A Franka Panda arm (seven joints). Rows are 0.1 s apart.
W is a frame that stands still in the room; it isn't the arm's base.
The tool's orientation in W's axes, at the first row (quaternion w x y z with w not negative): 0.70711 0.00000 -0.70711 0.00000
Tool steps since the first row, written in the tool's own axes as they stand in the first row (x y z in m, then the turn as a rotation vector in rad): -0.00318 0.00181 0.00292 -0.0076 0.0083 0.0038; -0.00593 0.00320 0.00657 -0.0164 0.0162 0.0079; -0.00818 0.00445 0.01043 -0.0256 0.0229 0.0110; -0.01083 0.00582 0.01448 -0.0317 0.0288 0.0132; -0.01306 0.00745 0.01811 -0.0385 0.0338 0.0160; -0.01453 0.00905 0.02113 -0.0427 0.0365 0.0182; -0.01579 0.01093 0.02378 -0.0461 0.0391 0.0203
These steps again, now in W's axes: -0.00292 0.00181 -0.00318 -0.0038 0.0083 -0.0076; -0.00657 0.00320 -0.00593 -0.0079 0.0162 -0.0164; -0.01043 0.00445 -0.00818 -0.0110 0.0229 -0.0256; -0.01448 0.00582 -0.01083 -0.0132 0.0288 -0.0317; -0.01811 0.00745 -0.01306 -0.0160 0.0338 -0.0385; -0.02113 0.00905 -0.01453 -0.0182 0.0365 -0.0427; -0.02378 0.01093 -0.01579 -0.0203 0.0391 -0.0461
